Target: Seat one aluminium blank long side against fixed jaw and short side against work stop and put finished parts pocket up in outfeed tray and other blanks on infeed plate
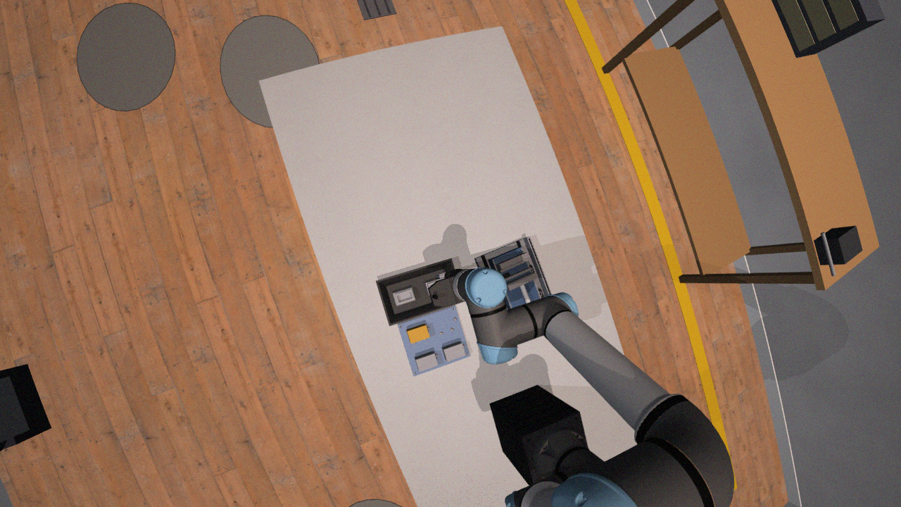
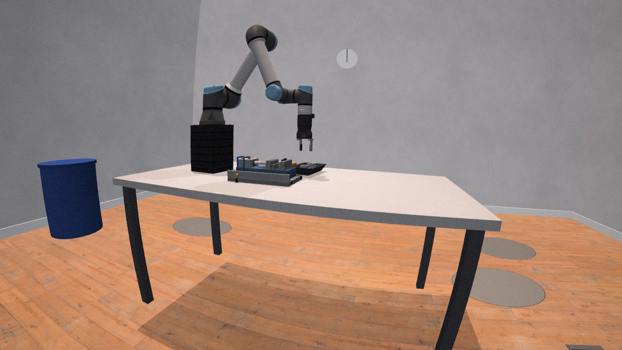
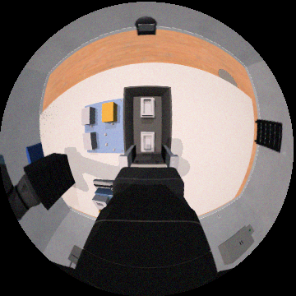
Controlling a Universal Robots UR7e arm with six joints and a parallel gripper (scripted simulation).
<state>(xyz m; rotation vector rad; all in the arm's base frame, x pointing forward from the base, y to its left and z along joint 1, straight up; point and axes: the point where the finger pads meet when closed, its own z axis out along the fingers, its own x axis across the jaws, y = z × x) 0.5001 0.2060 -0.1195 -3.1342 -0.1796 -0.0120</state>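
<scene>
My gripper is now 130 mm past the brass blank, 80 mm to the right of it and 120 mm above it. Round my hand: vise: 70 mm behind, 260 mm to the right, 100 mm below.
</scene>
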